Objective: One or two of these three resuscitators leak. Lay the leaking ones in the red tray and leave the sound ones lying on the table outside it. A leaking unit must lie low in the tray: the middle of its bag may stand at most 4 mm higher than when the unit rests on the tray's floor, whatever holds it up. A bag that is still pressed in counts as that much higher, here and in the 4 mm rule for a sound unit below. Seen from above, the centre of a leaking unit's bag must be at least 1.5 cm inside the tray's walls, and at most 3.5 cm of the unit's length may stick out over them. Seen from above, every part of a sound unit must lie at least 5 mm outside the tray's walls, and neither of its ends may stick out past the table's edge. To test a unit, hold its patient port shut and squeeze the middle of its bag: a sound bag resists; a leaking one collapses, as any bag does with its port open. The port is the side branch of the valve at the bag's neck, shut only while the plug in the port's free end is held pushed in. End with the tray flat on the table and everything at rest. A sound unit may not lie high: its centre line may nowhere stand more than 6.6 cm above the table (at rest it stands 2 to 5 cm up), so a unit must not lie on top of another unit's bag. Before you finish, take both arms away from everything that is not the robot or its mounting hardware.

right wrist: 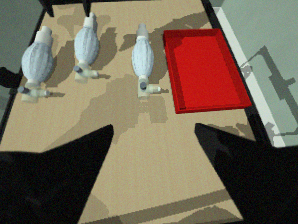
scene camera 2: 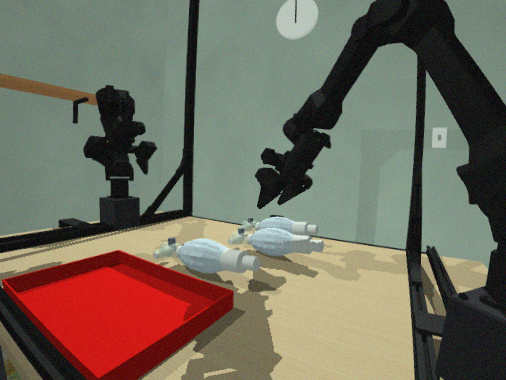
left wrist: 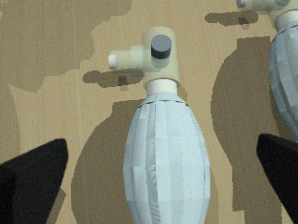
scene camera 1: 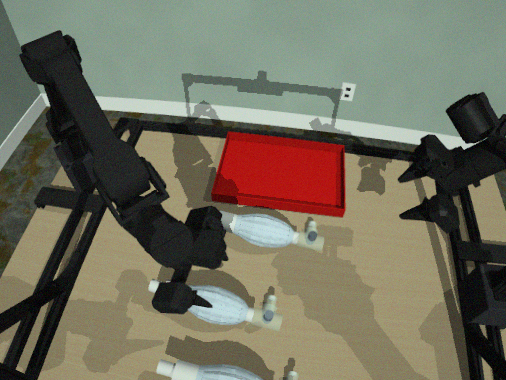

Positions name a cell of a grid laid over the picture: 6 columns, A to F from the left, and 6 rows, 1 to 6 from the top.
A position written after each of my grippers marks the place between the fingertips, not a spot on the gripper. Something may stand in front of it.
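Observation:
My left gripper (scene camera 1: C5), (scene camera 2: D4), (left wrist: D4) is there for me in both scene cameras and in the left wrist view. As for my right gripper (scene camera 1: E4), (scene camera 2: B3), (right wrist: D4), I see it in scene camera 1 and scene camera 2, and in the right wrist view too. There is also a red tray (scene camera 2: B5), (scene camera 1: D3), (right wrist: E3), which the right wrist view shows along with the scene cameras. In the left wrist view the tray is out of frame.

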